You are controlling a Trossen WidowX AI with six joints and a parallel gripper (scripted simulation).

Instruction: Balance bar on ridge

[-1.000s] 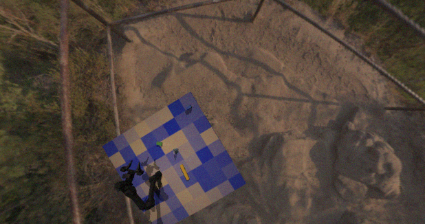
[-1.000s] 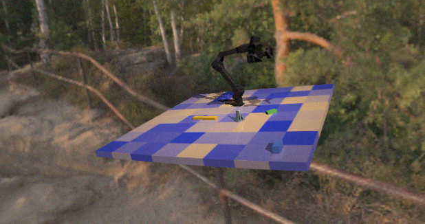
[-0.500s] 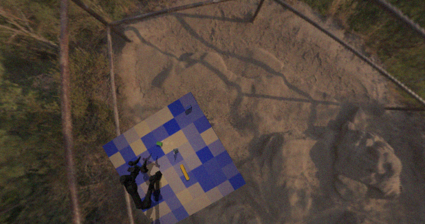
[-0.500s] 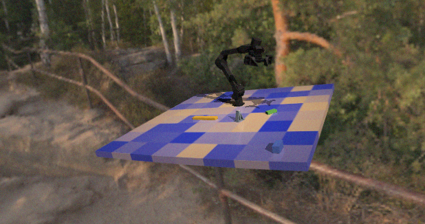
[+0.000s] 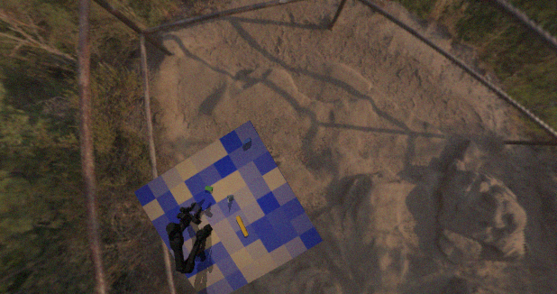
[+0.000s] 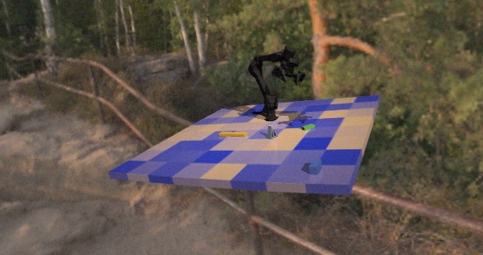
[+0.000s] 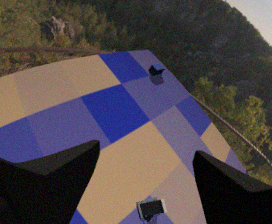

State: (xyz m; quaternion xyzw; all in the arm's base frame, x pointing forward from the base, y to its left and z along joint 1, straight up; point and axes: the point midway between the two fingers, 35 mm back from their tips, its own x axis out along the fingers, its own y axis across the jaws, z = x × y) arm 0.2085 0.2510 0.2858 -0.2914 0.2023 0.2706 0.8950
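The yellow bar lies 40 cm to the right of my gripper tip, 26 cm below it and 6 cm ahead of it. Also, from my gripper tip: blue cube: 50 cm ahead, 25 cm below, 24 cm to the left; green block: 26 cm below, 5 cm to the left, 2 cm behind.
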